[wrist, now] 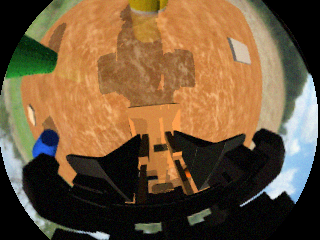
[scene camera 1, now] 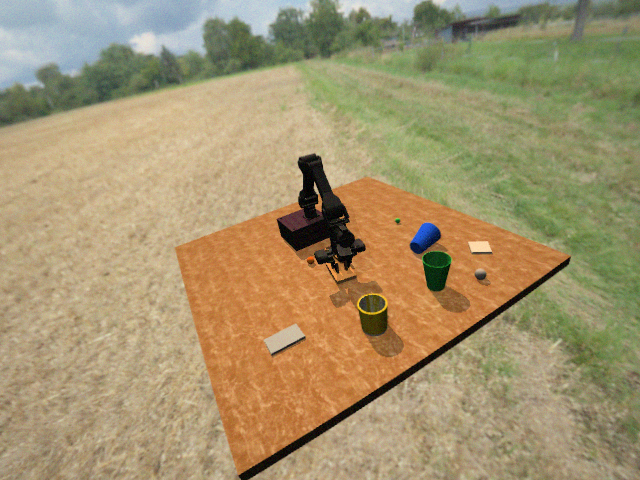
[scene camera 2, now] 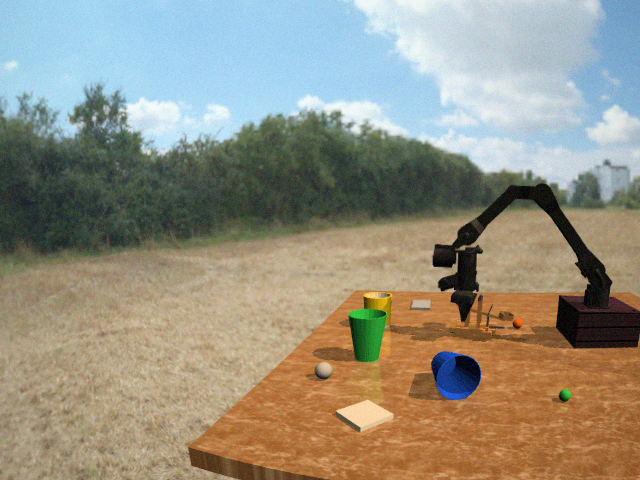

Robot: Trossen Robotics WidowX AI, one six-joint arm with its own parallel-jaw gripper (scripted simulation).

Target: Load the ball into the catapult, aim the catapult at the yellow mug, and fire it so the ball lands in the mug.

Labels:
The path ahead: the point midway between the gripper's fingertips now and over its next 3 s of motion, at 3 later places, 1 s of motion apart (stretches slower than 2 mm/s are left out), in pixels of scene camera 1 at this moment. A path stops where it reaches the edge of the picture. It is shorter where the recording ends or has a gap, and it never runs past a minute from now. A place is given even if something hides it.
My gripper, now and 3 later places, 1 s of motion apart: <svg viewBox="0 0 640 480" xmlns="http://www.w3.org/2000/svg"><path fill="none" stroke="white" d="M342 269L340 252L341 264L342 271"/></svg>

